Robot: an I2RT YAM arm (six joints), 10 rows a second.
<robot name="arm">
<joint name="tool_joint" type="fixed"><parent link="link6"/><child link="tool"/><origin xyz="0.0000 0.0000 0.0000" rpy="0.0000 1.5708 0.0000"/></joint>
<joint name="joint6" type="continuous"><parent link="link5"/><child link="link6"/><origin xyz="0.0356 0.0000 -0.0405"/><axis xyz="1 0 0"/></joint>
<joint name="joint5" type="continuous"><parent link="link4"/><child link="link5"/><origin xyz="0.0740 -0.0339 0.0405"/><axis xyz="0 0 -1"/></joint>
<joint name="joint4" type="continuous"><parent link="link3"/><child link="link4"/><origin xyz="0.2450 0.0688 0.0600"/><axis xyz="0 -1 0"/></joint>
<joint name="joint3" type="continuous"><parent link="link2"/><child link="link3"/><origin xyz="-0.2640 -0.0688 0.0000"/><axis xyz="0 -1 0"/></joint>
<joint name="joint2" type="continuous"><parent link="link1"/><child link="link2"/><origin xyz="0.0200 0.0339 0.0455"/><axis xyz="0 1 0"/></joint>
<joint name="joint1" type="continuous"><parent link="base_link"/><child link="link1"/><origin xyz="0.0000 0.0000 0.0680"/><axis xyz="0 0 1"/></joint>
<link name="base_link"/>
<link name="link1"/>
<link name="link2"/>
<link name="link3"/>
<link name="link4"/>
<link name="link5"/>
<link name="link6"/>
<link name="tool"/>
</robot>
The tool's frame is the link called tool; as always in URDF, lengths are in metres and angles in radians. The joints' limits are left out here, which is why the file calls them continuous.
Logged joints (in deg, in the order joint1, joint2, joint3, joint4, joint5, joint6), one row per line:
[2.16, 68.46, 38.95, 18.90, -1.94, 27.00]
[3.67, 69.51, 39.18, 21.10, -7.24, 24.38]
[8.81, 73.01, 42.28, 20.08, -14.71, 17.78]
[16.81, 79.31, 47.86, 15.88, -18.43, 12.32]
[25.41, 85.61, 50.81, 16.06, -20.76, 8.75]
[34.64, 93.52, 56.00, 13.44, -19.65, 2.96]
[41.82, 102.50, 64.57, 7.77, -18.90, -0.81]
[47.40, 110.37, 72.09, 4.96, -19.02, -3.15]
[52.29, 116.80, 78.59, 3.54, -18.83, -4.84]
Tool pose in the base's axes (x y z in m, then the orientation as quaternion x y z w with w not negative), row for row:
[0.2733, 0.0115, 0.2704, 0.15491, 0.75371, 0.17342, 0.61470]
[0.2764, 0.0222, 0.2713, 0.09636, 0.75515, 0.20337, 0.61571]
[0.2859, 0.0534, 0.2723, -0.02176, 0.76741, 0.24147, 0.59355]
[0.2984, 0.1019, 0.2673, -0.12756, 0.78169, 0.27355, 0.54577]
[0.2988, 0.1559, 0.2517, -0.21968, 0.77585, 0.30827, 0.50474]
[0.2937, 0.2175, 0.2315, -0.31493, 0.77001, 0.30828, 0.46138]
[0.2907, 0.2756, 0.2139, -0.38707, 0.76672, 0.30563, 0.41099]
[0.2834, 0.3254, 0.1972, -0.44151, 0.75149, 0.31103, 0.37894]
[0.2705, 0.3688, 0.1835, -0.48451, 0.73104, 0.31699, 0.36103]
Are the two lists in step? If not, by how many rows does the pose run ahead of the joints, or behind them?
They are in step.
